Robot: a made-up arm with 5 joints.
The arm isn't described. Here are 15 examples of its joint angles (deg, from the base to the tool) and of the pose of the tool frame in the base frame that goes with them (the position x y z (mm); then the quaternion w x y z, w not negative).
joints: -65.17 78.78 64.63 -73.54 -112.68
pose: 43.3 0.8 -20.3 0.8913 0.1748 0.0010 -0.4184
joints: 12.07 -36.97 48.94 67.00 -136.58
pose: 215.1 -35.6 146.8 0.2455 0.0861 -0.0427 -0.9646
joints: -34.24 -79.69 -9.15 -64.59 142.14
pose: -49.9 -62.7 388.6 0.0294 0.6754 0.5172 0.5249
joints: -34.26 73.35 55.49 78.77 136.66
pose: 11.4 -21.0 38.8 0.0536 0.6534 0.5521 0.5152
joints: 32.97 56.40 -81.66 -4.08 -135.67
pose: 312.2 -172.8 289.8 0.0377 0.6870 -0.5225 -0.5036
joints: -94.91 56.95 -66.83 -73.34 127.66
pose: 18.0 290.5 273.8 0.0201 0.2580 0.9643 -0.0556
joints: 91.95 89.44 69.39 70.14 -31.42
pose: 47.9 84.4 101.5 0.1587 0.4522 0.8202 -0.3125
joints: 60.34 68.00 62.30 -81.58 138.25
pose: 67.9 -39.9 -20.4 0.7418 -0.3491 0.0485 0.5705
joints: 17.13 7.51 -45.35 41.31 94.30
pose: 285.1 -73.3 344.3 0.5801 -0.5567 -0.3997 0.4402
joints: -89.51 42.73 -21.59 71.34 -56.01
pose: 45.3 266.7 84.6 0.9641 -0.0208 0.0059 0.2647
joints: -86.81 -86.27 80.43 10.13 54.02
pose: 52.5 170.6 197.3 0.2625 0.2078 -0.6476 0.6845
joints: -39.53 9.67 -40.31 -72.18 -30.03
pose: 195.8 126.6 385.3 0.1115 -0.5866 0.8022 0.0065
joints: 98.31 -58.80 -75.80 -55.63 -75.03
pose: 77.4 221.9 324.0 0.0259 0.1141 0.6310 -0.7669
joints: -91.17 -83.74 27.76 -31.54 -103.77
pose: 42.3 35.1 388.3 0.0214 0.9878 0.1541 -0.0029
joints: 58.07 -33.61 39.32 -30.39 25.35
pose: 163.1 -189.2 249.0 0.5139 -0.5447 -0.6419 -0.1646
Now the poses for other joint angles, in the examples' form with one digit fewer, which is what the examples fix.
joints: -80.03 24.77 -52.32 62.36 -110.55
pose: 92 280 275 0.849 0.460 0.054 -0.254
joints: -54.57 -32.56 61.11 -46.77 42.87
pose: 165 171 176 0.397 0.102 -0.804 0.431
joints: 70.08 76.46 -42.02 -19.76 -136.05
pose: 155 -303 40 0.198 -0.345 0.504 0.767
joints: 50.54 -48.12 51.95 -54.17 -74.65
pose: 164 -144 265 0.149 0.219 -0.915 -0.305
